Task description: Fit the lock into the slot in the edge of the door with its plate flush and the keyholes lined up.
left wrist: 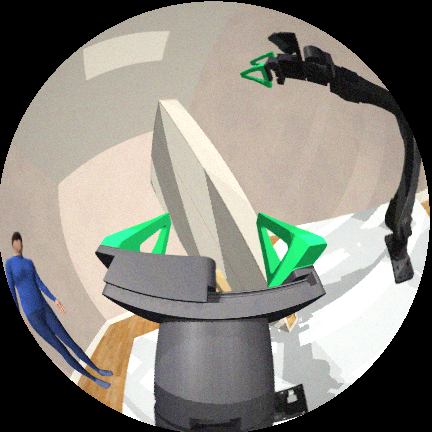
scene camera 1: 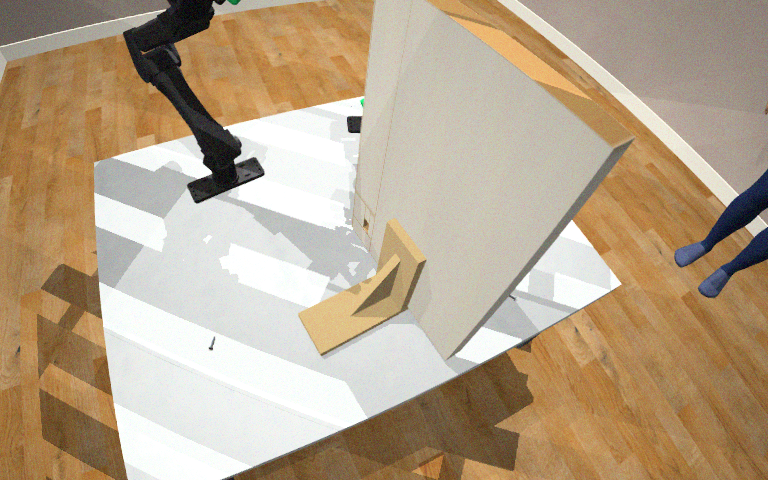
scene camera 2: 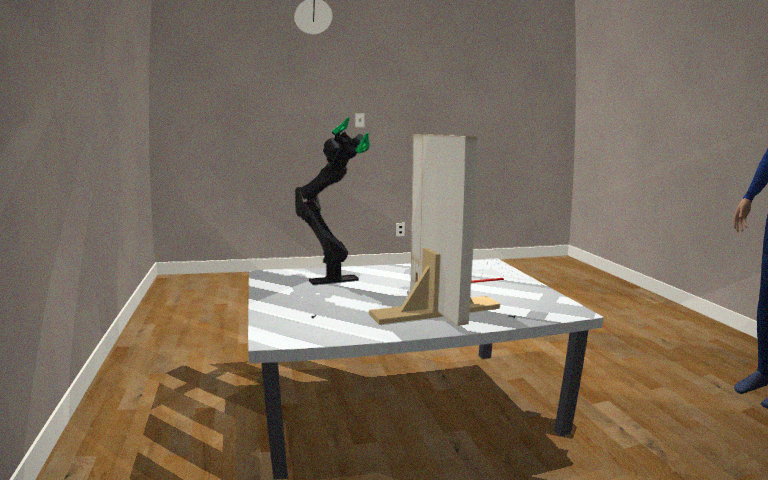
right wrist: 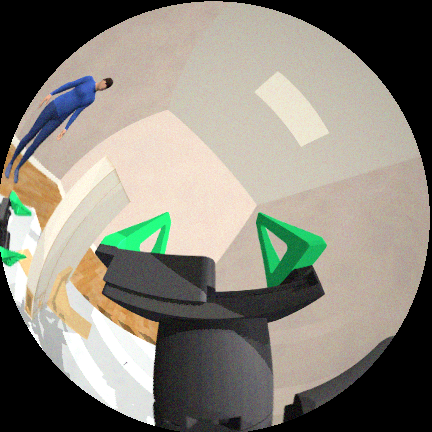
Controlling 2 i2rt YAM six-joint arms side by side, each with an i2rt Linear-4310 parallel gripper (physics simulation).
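Frame: origin at the left arm's base, x ahead, y left, z up, level; centimetres.
Seen in the pictures: left gripper, fingertip midpoint: (left wrist: 213,217); right gripper, fingertip midpoint: (left wrist: 245,68) (scene camera 2: 357,125) (right wrist: 213,216); right arm's base, link origin: (scene camera 1: 226,180) (scene camera 2: 333,280).
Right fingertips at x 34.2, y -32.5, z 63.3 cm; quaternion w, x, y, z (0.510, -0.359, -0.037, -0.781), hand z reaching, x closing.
Note:
Pixels of each thing's top centre, then the offset from my right fingertips to it. "*": a spot on its surface instead.
- small keyhole opening, surface spot: (scene camera 1: 365,224) * dx +8.7, dy +23.0, dz -55.4 cm
- thin red tool, top centre: (scene camera 2: 485,279) dx -19.2, dy +51.7, dz -62.7 cm
The tall pale door (scene camera 1: 481,141) (scene camera 2: 443,215) (left wrist: 189,185) (right wrist: 80,215) stands upright on the table. A small keyhole opening (scene camera 1: 365,224) shows low on its face near the left edge. The lock cannot be made out in any view, and the slot is not clearly seen. My left gripper (left wrist: 213,217) (right wrist: 27,233) is open and empty, with the door beyond its fingers in the left wrist view. My right gripper (right wrist: 213,216) (scene camera 2: 357,126) (left wrist: 245,68) is open and empty, raised high to the left of the door in scene camera 2.
Wooden brackets (scene camera 1: 416,266) (scene camera 2: 432,283) (scene camera 2: 485,303) stand at the door's foot. Loose screws (scene camera 1: 211,343) (scene camera 2: 313,315) (scene camera 2: 512,316) and a thin red tool (scene camera 2: 488,280) lie on the table (scene camera 2: 351,353). A person in blue (left wrist: 32,300) (right wrist: 72,105) stands beyond the table.

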